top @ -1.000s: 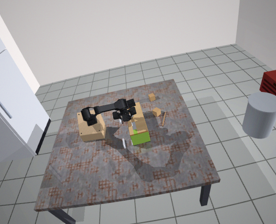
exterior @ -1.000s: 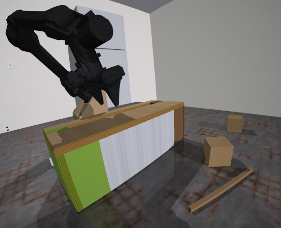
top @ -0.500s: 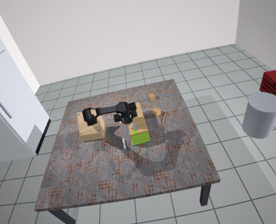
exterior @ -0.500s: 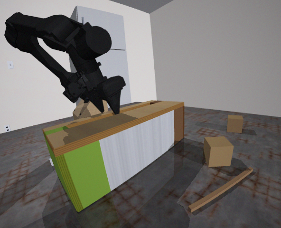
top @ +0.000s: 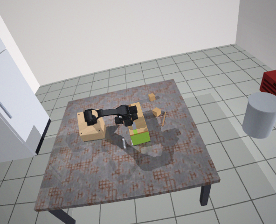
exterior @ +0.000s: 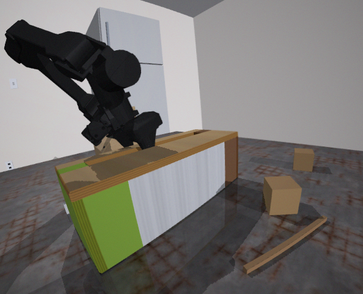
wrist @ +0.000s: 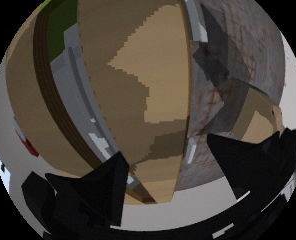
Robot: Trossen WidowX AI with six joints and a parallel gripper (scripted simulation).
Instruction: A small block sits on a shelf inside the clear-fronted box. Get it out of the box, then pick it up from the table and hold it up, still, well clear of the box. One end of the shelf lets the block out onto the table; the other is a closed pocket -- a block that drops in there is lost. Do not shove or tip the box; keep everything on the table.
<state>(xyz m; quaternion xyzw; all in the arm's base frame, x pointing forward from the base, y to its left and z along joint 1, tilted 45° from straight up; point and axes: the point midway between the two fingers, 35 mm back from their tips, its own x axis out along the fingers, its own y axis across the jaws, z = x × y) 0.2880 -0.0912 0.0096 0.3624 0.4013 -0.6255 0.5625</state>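
The tan block lies 4 cm ahead of my gripper tip, 4 cm to the left of it and 1 cm below it. From my gripper tip the other things lie so: purple piece 5 cm behind, 28 cm to the left, 9 cm below; thin wooden stick 32 cm ahead, 5 cm to the left, 9 cm below; wooden box 3 cm ahead, 1 cm to the left, 4 cm below.
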